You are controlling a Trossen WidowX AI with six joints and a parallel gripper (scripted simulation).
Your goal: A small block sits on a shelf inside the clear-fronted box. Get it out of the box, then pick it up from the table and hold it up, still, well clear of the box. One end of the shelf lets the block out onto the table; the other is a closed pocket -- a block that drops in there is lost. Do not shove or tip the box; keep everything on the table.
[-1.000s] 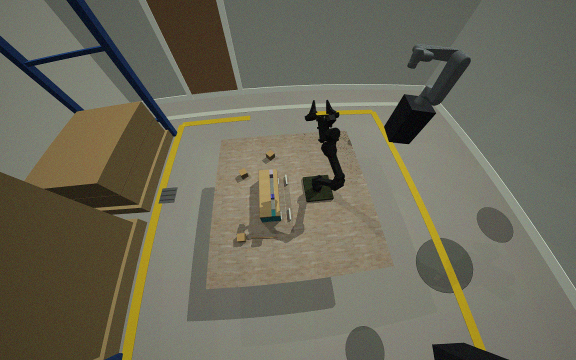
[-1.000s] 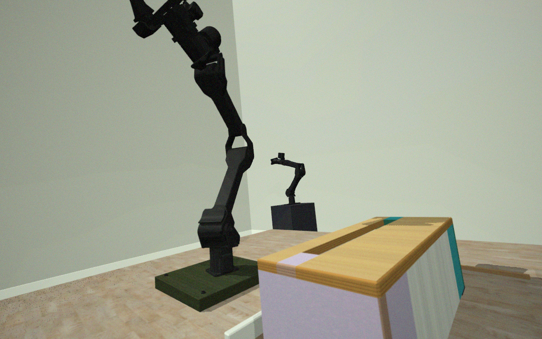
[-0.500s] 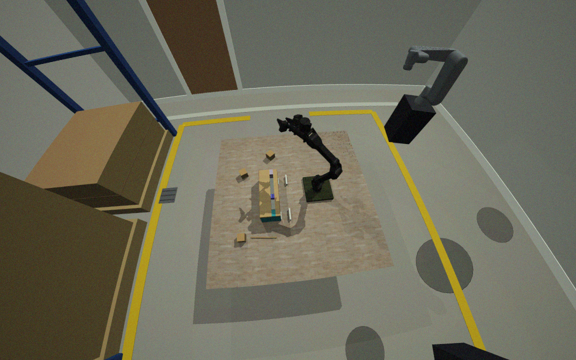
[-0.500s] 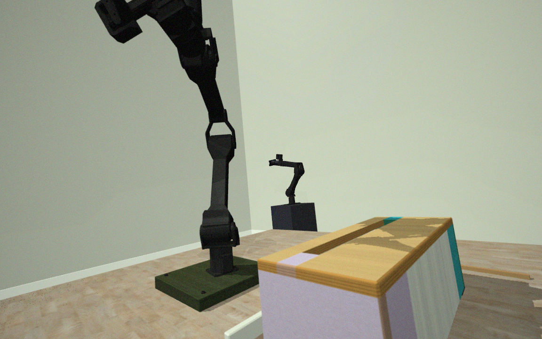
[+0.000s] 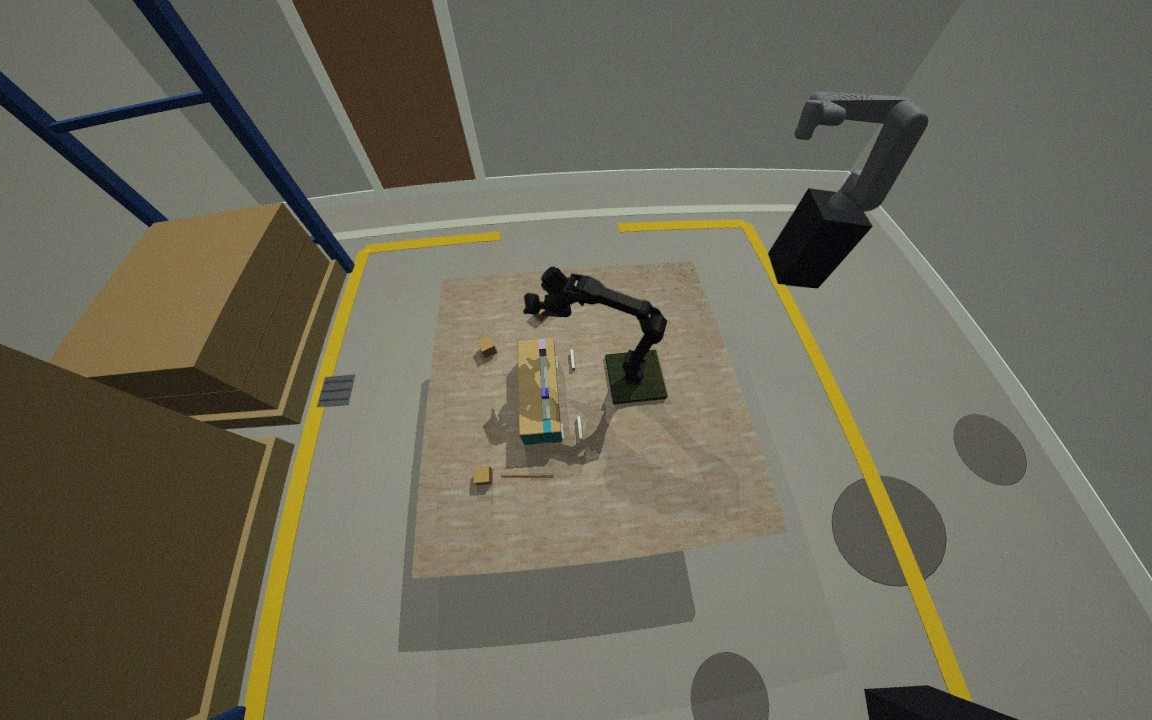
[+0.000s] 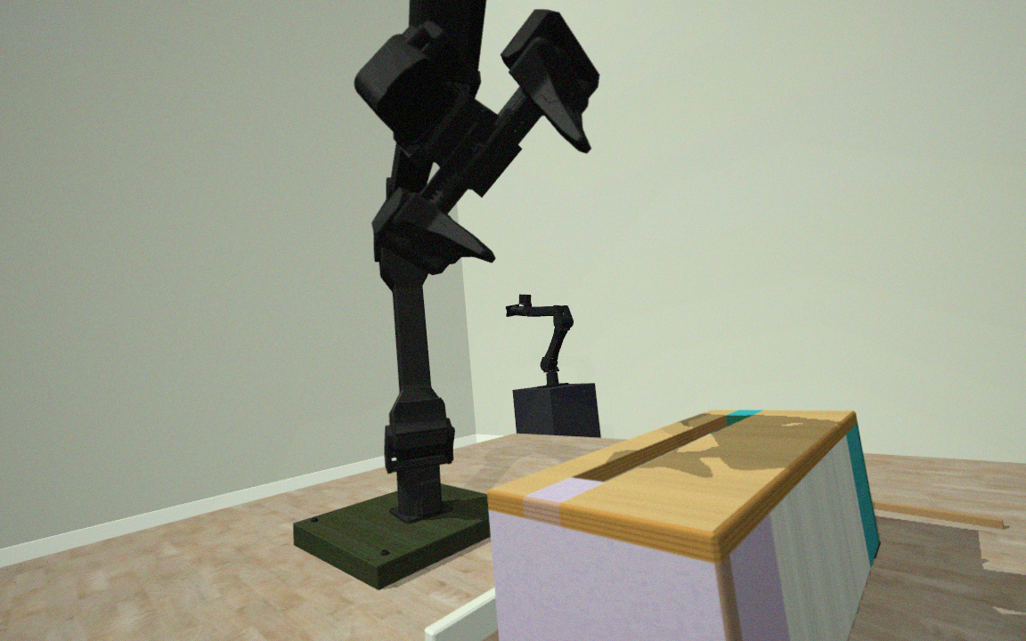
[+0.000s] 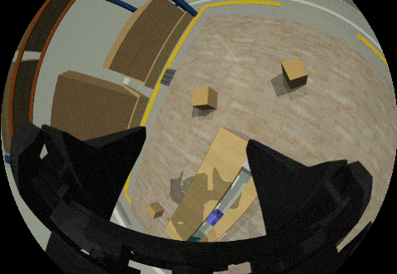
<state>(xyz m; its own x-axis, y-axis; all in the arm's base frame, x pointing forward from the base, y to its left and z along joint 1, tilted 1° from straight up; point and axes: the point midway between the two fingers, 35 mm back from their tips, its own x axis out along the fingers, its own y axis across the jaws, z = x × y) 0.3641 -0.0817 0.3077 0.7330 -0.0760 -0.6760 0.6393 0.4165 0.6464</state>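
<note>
Now: gripper tip 6 cm past the clear-fronted box, 19 cm to the right of it and 24 cm above it. Round my gripper tip: thin wooden stick: 2 cm behind, 50 cm to the left, 30 cm below; then blue block: 5 cm behind, 21 cm to the left, 21 cm below.
</note>
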